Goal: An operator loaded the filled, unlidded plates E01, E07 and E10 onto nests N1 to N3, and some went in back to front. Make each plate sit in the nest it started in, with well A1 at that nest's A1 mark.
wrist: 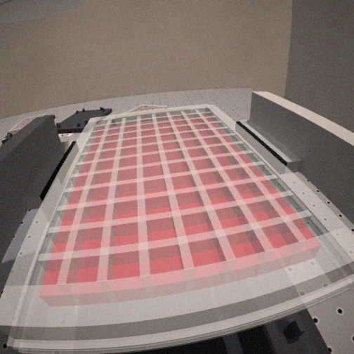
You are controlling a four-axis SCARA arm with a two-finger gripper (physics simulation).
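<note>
A clear plate with a grid of square wells filled with red liquid fills the middle of the wrist view. It is unlidded. My gripper is shut on this plate, with one dark-padded finger along its left side and one along its right side. No label or A1 mark can be read on the plate, so I cannot tell which plate it is. A dark nest with small pegs shows beyond the left finger. Part of another dark fixture shows below the plate's near edge.
A perforated light-grey deck lies beneath the plate and around it. Another plate with a pinkish tint shows small at the far left. A pale outlined object is partly hidden behind the plate's far edge. A tan wall stands behind.
</note>
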